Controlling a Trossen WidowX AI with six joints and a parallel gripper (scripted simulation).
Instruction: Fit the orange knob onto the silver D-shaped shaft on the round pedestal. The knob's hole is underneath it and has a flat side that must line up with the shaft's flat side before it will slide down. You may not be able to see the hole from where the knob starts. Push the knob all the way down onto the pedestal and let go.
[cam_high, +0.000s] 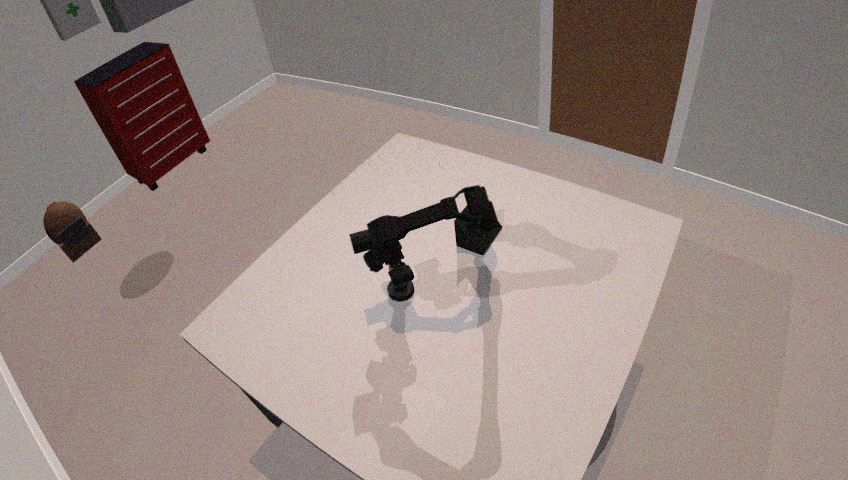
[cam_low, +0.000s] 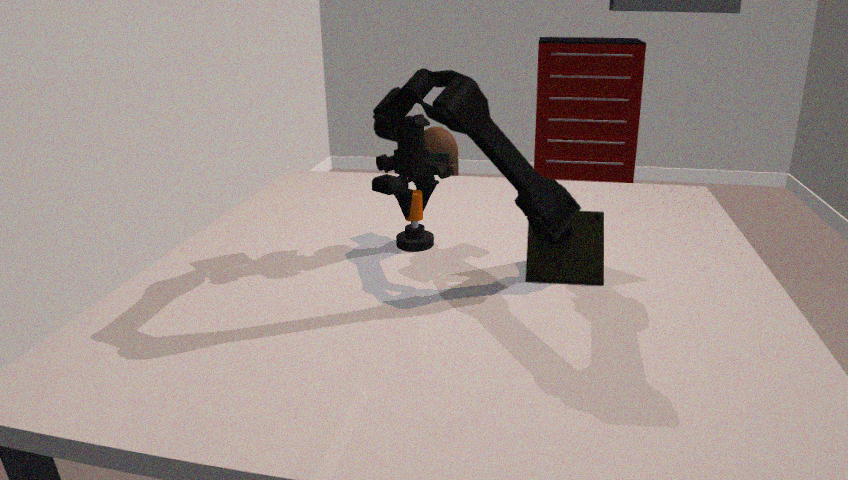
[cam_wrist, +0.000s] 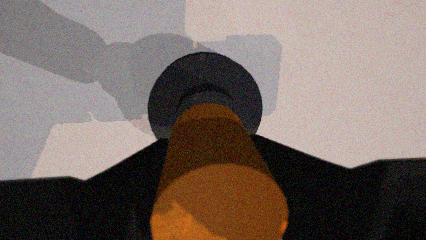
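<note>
The orange knob lies 3 cm above my gripper tip. The rest, counted from my gripper tip: round black pedestal (4 cm below).
</note>
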